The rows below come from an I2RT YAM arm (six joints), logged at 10 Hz.
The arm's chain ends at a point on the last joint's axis. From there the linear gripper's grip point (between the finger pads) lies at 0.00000 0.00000 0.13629 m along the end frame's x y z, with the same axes.
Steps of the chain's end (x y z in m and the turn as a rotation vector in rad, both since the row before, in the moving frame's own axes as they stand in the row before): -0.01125, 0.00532, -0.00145, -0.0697, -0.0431, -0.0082; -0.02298, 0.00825, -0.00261, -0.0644, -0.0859, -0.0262; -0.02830, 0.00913, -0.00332, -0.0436, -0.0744, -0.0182; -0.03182, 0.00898, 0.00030, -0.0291, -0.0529, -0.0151; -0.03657, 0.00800, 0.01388, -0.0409, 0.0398, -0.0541; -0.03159, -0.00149, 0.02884, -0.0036, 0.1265, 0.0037
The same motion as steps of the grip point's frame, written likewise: -0.01708, 0.01483, -0.00191, -0.0697, -0.0431, -0.0082; -0.03455, 0.01716, -0.00339, -0.0644, -0.0859, -0.0262; -0.03837, 0.01516, -0.00383, -0.0436, -0.0744, -0.0182; -0.03900, 0.01300, 0.00005, -0.0291, -0.0529, -0.0151; -0.03100, 0.01342, 0.01366, -0.0409, 0.0398, -0.0541; -0.01440, -0.00097, 0.02775, -0.0036, 0.1265, 0.0037
